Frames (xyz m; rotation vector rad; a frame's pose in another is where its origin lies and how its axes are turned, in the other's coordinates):
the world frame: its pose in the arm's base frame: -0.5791 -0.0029 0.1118 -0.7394 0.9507 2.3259
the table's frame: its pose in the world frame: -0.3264 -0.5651 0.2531 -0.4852 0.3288 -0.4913
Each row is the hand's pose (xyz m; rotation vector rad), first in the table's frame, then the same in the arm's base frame.
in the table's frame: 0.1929 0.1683 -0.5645 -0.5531 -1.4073 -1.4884
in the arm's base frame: 0.2292 0.1184 -0.2181 0.1225 -1.5132 1.2020
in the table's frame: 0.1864 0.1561 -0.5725 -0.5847 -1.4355 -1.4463
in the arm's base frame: 0.2441 0.1212 -0.2131 0.1381 -1.5364 1.2441
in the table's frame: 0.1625 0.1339 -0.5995 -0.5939 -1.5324 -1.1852
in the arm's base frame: 0.2834 0.1153 -0.1984 0.2025 -1.4955 1.5006
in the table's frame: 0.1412 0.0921 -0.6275 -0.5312 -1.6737 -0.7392
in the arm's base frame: 0.3348 0.1251 -0.1826 0.3529 -1.3281 1.9181
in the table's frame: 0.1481 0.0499 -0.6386 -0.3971 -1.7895 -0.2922
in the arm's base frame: 0.3674 0.1548 -0.1850 0.5579 -1.0515 2.2917
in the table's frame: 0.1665 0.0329 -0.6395 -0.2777 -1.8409 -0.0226
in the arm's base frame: 0.3744 0.1747 -0.1985 0.7033 -0.8217 2.4827
